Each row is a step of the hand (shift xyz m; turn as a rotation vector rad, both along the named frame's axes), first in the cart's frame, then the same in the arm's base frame.
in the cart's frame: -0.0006 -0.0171 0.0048 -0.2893 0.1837 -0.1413
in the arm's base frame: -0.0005 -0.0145 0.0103 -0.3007 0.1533 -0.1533
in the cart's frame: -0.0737 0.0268 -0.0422 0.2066 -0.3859 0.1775
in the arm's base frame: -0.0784 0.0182 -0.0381 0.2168 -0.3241 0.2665
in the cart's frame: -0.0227 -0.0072 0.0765 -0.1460 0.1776 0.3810
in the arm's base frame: -0.0103 0.0203 0.0768 -0.0753 0.3048 0.3154
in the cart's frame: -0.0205 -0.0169 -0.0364 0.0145 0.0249 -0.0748
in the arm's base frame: -0.0268 -0.0259 -0.0254 0.0032 -0.0023 -0.0801
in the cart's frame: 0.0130 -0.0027 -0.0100 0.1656 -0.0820 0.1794
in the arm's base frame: 0.0111 -0.0070 -0.0102 0.1889 -0.0338 0.1717
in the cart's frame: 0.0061 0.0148 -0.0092 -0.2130 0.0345 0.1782
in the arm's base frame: 0.0051 0.0104 -0.0144 -0.1799 0.1101 0.1839
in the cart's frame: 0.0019 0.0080 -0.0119 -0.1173 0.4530 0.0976
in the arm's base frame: 0.0003 0.0035 -0.0140 -0.0817 0.4688 -0.0452
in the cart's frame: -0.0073 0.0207 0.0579 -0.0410 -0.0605 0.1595
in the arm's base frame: 0.0030 0.0390 0.0480 -0.0171 -0.0011 0.1746
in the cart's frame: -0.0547 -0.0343 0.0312 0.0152 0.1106 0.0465
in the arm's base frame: -0.0503 -0.0171 0.0482 0.0269 0.1178 0.0040
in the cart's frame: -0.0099 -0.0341 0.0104 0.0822 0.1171 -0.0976
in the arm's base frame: -0.0095 -0.0278 0.0225 0.0700 0.0708 -0.1417
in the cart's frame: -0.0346 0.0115 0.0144 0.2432 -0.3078 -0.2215
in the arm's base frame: -0.0313 0.0187 0.0143 0.1917 -0.3842 -0.1365
